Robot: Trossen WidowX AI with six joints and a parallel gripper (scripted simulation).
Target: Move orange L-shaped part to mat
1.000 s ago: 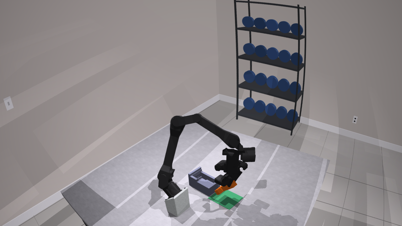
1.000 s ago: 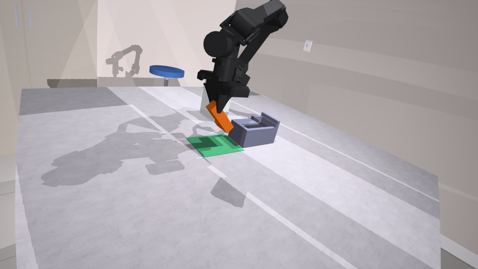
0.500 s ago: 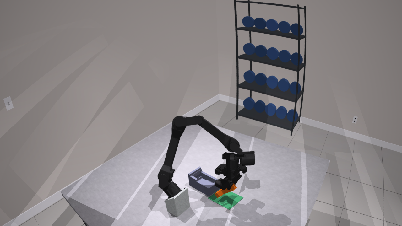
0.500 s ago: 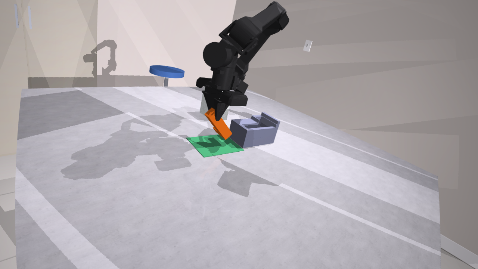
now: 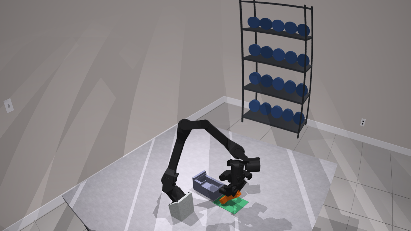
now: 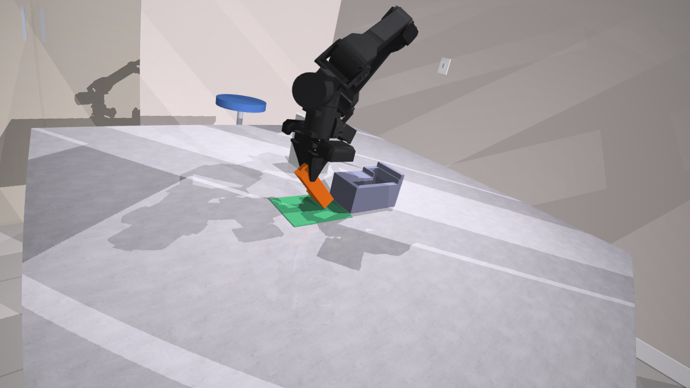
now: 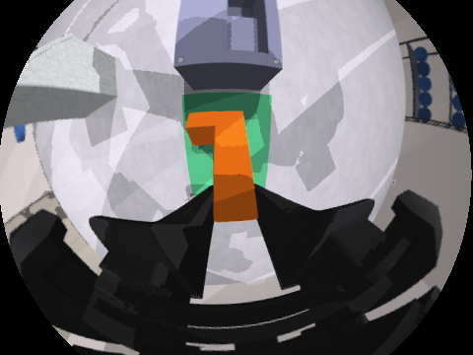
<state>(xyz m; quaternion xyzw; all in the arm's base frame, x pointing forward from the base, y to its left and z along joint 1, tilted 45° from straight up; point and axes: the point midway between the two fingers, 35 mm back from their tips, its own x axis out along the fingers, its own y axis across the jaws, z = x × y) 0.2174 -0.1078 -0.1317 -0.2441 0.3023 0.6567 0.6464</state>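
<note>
My gripper tip is now 30 mm to the right of the orange L-shaped part, 30 mm above it and 10 mm past it. From my gripper tip the other things lie so: green mat 90 mm below, 20 mm to the left.
</note>
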